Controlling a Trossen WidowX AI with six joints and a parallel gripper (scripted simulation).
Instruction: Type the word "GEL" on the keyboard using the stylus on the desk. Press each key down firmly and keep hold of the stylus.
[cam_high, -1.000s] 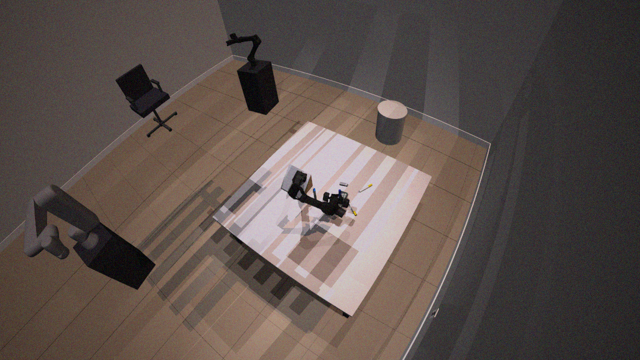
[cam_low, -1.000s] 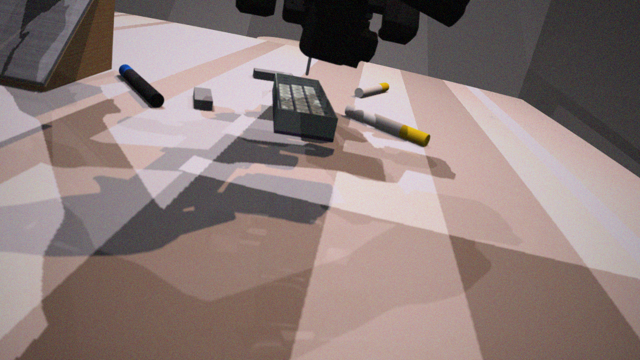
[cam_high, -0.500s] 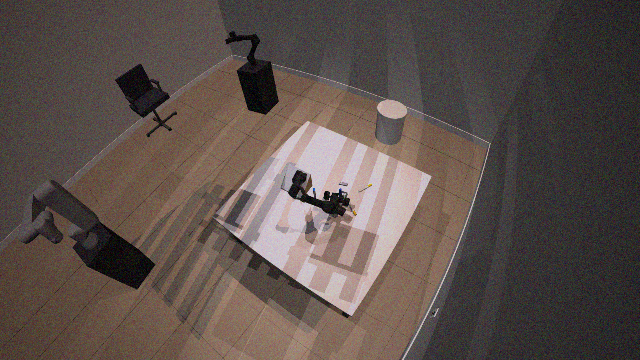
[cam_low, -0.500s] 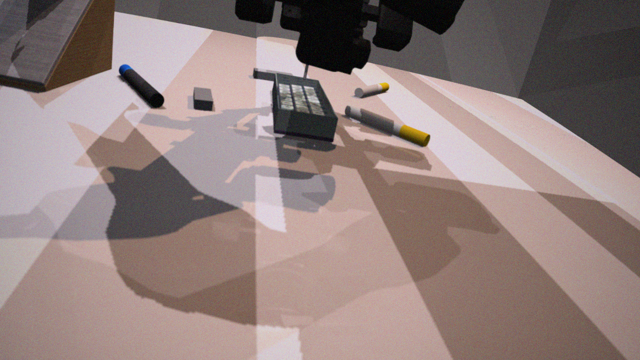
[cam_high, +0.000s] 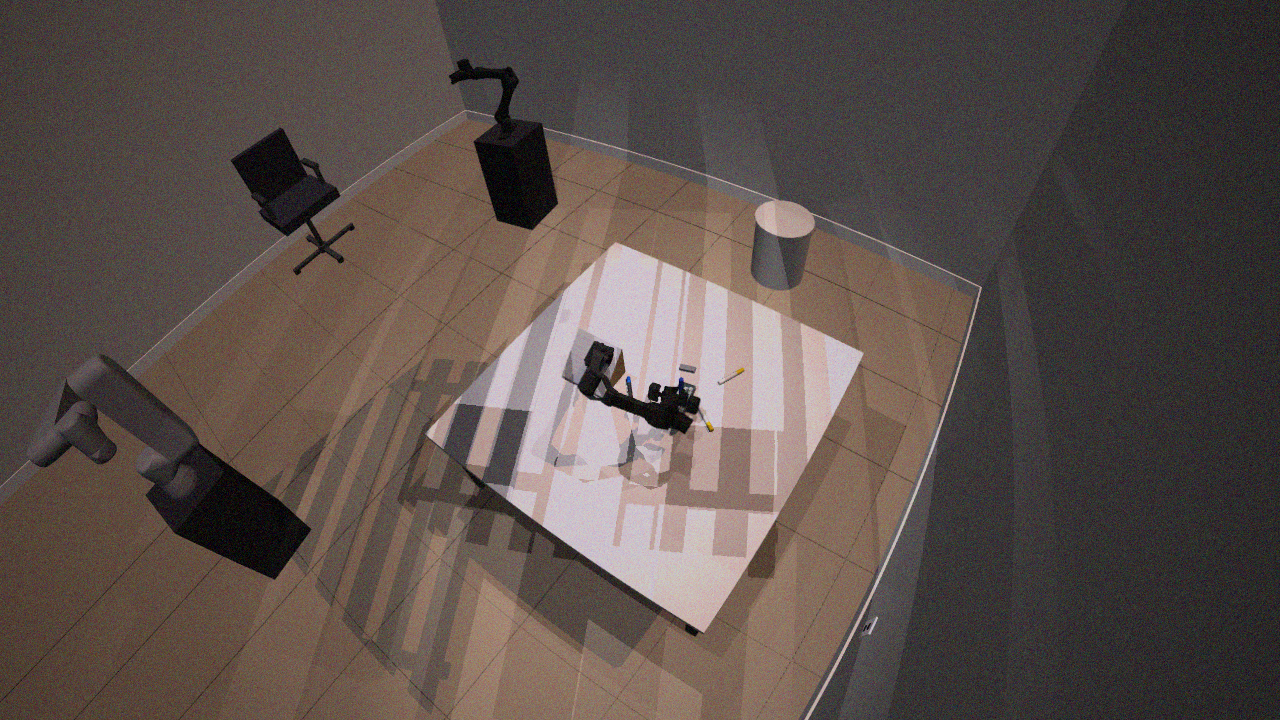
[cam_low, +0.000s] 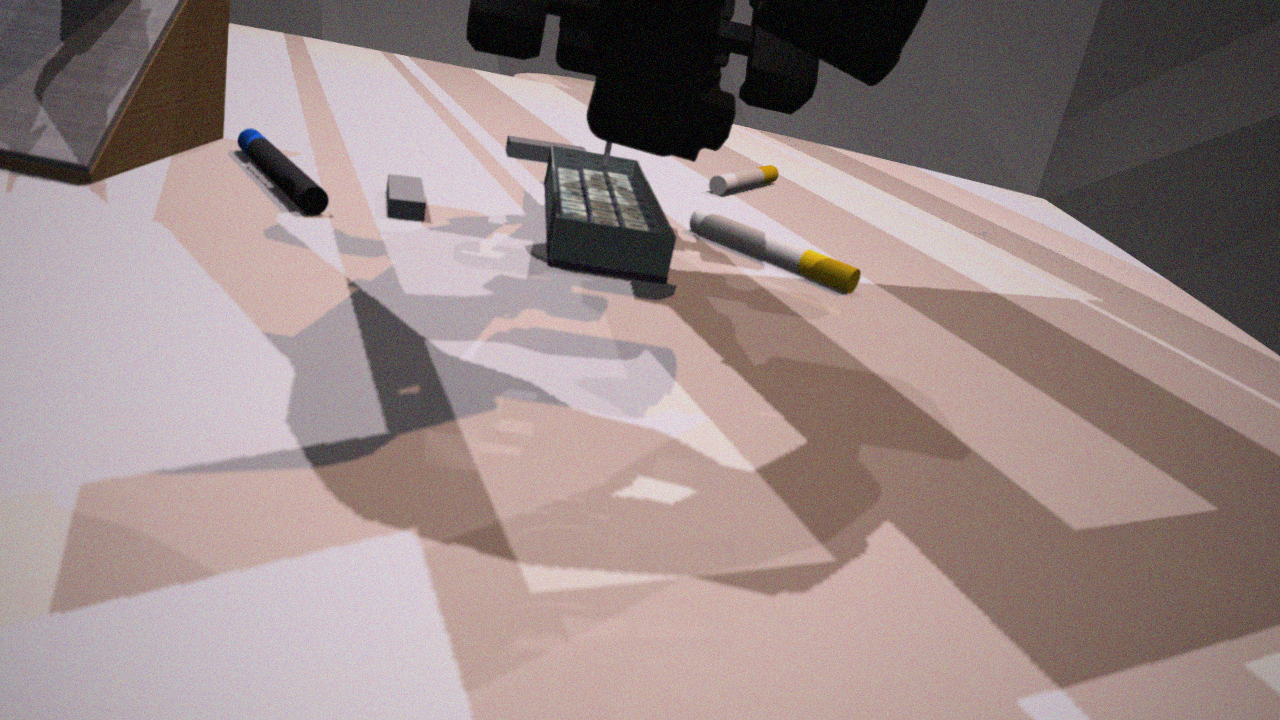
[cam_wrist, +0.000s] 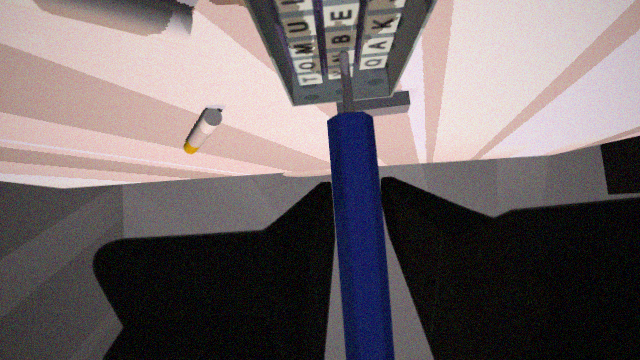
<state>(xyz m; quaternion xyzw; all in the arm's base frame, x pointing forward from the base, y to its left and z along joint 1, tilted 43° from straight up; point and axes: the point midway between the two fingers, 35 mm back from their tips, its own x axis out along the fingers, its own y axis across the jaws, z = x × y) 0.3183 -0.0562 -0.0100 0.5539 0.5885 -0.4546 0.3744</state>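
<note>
The L key is 2 cm ahead of my gripper tip, 1 cm to the right of it and 7 cm below it. The rest, counted from my gripper tip: G key (2 cm to the right, 7 cm below); then stylus tip (5 cm below); then blue stylus (1 cm below).
</note>
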